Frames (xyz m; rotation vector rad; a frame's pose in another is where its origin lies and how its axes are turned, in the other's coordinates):
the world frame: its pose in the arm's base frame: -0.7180 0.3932 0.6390 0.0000 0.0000 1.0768
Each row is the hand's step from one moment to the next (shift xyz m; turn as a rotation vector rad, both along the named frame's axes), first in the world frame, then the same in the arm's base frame.
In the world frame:
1: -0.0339 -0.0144 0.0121 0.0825 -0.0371 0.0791
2: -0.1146 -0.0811 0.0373 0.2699 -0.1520 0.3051
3: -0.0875 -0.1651 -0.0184 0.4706 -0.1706 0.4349
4: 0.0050 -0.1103 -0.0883 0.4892 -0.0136 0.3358
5: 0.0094 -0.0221 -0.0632 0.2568 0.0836 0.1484
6: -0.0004 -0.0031 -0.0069 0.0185 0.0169 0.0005
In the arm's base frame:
1: -0.0034 -0.0367 0.0121 0.0718 0.0550 0.0791
2: 0.0171 -0.1394 0.0373 0.2618 0.1656 0.3051
3: 0.1039 -0.1553 -0.0184 0.3733 0.3334 0.4349
4: 0.0995 -0.0479 -0.0883 0.2439 0.4243 0.3358
5: 0.0239 -0.0022 -0.0632 0.0482 0.2657 0.1484
6: 0.0025 -0.0018 -0.0069 -0.0061 0.0243 0.0005

